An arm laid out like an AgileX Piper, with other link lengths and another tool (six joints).
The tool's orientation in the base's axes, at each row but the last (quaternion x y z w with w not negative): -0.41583 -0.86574 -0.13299 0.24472; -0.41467 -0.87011 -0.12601 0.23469; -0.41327 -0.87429 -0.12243 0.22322; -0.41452 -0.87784 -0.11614 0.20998; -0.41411 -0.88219 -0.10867 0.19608; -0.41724 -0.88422 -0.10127 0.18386; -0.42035 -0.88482 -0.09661 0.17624; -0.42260 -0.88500 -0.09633 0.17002; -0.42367 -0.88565 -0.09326 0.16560; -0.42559 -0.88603 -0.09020 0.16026; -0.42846 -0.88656 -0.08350 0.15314; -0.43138 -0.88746 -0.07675 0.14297; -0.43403 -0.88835 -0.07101 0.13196
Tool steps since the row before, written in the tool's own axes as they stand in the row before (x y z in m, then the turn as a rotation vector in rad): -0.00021 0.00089 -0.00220 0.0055 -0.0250 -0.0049; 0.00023 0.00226 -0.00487 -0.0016 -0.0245 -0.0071; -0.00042 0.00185 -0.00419 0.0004 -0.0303 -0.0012; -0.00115 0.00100 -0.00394 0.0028 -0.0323 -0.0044; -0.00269 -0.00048 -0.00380 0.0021 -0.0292 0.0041; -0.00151 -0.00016 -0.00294 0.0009 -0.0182 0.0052; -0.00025 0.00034 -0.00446 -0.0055 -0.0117 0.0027; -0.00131 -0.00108 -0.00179 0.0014 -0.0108 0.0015; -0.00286 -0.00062 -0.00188 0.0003 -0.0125 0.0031; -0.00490 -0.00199 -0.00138 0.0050 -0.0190 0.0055; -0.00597 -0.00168 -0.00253 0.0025 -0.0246 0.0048; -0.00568 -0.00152 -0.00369 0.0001 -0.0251 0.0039; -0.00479 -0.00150 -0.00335 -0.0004 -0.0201 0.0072
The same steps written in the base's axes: 0.00150 -0.00054 0.00177 -0.0210 -0.0140 0.0064; 0.00312 -0.00045 0.00435 -0.0161 -0.0193 0.0047; 0.00288 -0.00079 0.00350 -0.0234 -0.0193 0.0003; 0.00250 -0.00164 0.00298 -0.0255 -0.0201 0.0042; 0.00216 -0.00350 0.00223 -0.0248 -0.0156 -0.0036; 0.00147 -0.00214 0.00206 -0.0159 -0.0091 -0.0048; 0.00144 -0.00139 0.00401 -0.0065 -0.0104 -0.0049; 0.00032 -0.00217 0.00112 -0.0096 -0.0053 -0.0011; 0.00159 -0.00302 0.00066 -0.0106 -0.0066 -0.0031; 0.00160 -0.00520 -0.00053 -0.0190 -0.0066 -0.0038; 0.00268 -0.00613 0.00030 -0.0217 -0.0120 -0.0041; 0.00283 -0.00612 0.00166 -0.0206 -0.0144 -0.0040; 0.00221 -0.00533 0.00176 -0.0169 -0.0109 -0.0072
